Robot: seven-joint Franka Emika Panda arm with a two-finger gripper.
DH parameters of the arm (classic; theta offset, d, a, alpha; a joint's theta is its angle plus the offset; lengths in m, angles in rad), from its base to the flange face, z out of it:
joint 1: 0 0.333 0 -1.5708
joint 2: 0 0 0 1.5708
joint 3: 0 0.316 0.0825 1.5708
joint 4: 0 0 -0.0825 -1.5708
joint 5: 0 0.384 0 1.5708
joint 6: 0 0 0.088 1.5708
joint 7: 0 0.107 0 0
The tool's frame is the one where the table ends.
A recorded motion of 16 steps. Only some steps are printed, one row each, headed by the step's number.
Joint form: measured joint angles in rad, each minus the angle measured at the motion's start. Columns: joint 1, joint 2, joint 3, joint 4, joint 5, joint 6, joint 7.
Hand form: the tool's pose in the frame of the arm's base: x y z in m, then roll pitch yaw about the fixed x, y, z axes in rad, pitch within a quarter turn. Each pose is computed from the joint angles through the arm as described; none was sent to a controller.
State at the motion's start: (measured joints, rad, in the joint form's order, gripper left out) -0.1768 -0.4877 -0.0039 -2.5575 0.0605 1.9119 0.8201
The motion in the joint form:
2: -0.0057 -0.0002 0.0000 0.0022 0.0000 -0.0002 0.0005
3: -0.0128 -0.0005 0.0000 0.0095 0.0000 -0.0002 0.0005
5: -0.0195 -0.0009 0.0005 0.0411 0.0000 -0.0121 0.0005
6: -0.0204 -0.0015 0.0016 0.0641 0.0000 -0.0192 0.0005
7: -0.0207 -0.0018 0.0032 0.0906 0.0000 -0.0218 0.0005
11: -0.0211 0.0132 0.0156 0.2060 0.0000 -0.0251 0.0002
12: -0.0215 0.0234 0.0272 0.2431 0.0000 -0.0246 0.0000
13: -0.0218 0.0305 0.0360 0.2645 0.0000 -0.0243 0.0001
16: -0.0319 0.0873 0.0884 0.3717 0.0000 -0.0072 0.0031
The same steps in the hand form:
2: 0.3664 -0.0647 0.4212 3.0643 0.1469 -1.0368
3: 0.3676 -0.0676 0.4245 3.0701 0.1419 -1.0431
5: 0.3725 -0.0709 0.4381 3.0854 0.1286 -1.0466
6: 0.3764 -0.0716 0.4483 3.0976 0.1174 -1.0447
7: 0.3812 -0.0720 0.4604 3.1154 0.1008 -1.0415
11: 0.4029 -0.0709 0.5087 -3.0991 0.0319 -1.0256
12: 0.4107 -0.0671 0.5223 -3.0822 0.0098 -1.0148
13: 0.4154 -0.0638 0.5297 -3.0739 -0.0027 -1.0071
16: 0.4437 -0.0465 0.5585 -3.0371 -0.0609 -0.9717

